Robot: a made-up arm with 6 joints.
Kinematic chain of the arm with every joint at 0, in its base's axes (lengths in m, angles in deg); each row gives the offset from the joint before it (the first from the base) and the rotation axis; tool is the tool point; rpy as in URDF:
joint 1: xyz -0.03 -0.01 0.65 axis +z
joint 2: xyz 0.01 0 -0.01 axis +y
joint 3: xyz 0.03 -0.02 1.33 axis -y
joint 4: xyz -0.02 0 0.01 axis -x
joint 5: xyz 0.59 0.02 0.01 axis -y
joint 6: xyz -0.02 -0.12 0 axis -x
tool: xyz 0 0.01 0.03 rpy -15.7 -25.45 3.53
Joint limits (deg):
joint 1: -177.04..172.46
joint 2: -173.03..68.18
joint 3: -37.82..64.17
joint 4: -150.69..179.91
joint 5: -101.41..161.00
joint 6: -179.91..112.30
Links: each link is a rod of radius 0.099 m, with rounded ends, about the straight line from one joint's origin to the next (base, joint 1, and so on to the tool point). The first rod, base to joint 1, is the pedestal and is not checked.
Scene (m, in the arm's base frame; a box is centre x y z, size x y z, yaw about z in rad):
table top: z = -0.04
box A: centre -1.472 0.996 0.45 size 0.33 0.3 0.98 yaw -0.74
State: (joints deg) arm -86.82 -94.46 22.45 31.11 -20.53 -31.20
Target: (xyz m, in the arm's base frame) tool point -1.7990 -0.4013 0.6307
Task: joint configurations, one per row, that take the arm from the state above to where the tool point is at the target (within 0.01 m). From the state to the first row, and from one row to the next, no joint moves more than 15 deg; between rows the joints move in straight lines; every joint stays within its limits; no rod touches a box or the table.
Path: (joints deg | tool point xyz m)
1: -74.29 -91.34 26.04 30.74 -22.39 -26.63 | -0.5653 1.5756 1.0916
2: -61.75 -88.22 29.62 30.37 -24.25 -22.05 | -0.8958 1.4234 1.1630
3: -49.22 -85.09 33.21 30.01 -26.11 -17.48 | -1.1829 1.2002 1.2343
4: -36.68 -81.97 36.79 29.64 -27.97 -12.91 | -1.4115 0.9181 1.3050
5: -25.13 -87.12 37.89 29.46 -26.57 -17.96 | -1.6261 0.6463 1.1431
6: -13.57 -92.26 38.99 29.29 -25.17 -23.01 | -1.7698 0.3211 0.9758
7: -2.01 -97.41 40.09 29.11 -23.77 -28.06 | -1.8297 -0.0362 0.8043
8: 9.55 -102.55 41.19 28.94 -22.38 -33.12 | -1.7990 -0.4012 0.6308

